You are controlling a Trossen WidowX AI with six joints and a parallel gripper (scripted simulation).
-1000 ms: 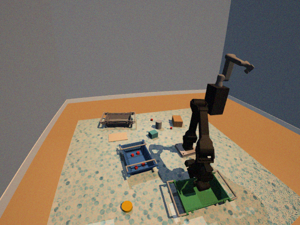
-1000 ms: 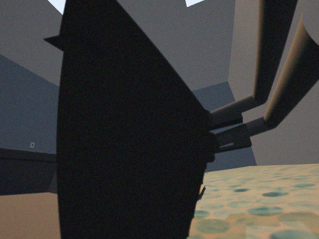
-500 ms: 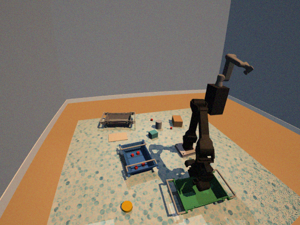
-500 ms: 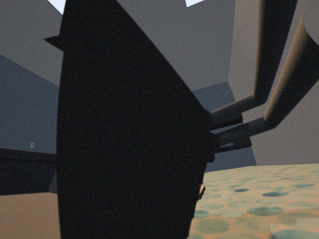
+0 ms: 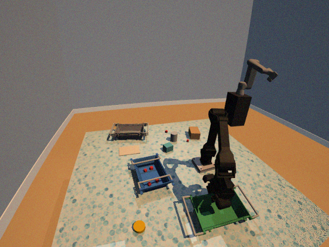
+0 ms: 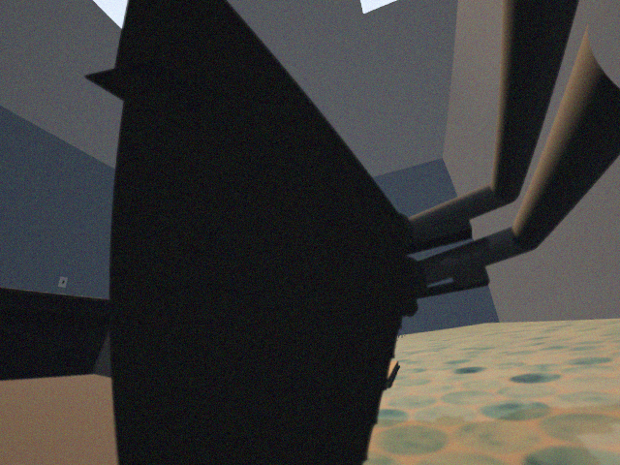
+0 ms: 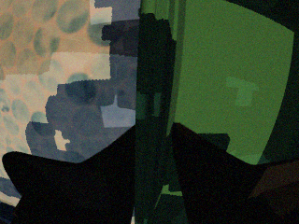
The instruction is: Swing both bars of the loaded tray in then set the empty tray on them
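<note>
Right now my gripper tip is 70 mm to the right of the green tray and 30 mm below it. From my gripper tip the other things lie so: orange disc (360 mm ahead, 60 mm to the left, 10 mm below); teal cube (120 mm ahead, 480 mm to the right); small red thing (60 mm behind, 560 mm to the right, 10 mm below).
</note>
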